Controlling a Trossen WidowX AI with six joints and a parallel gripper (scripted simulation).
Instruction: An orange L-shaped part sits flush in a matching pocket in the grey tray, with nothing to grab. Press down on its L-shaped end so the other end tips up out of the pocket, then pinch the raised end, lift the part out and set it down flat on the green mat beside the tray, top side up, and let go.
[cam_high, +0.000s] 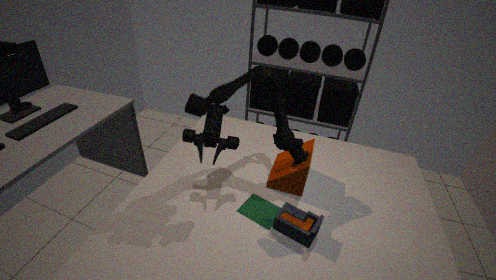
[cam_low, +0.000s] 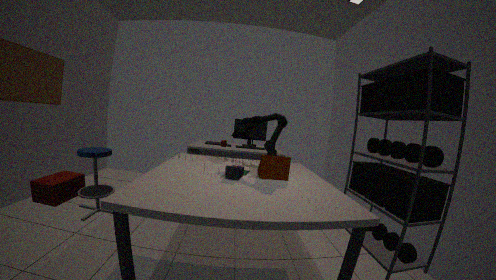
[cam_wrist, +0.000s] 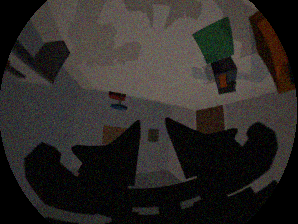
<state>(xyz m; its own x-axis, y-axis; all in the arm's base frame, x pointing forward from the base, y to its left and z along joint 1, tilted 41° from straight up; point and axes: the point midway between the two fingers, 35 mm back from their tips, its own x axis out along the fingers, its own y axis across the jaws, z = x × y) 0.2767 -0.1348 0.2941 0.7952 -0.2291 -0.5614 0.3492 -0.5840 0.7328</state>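
My gripper tip is now 40 mm past the orange L-shaped part, 340 mm to the right of it and 210 mm above it. Round my gripper tip: green mat 90 mm behind, 180 mm to the left, 270 mm below.
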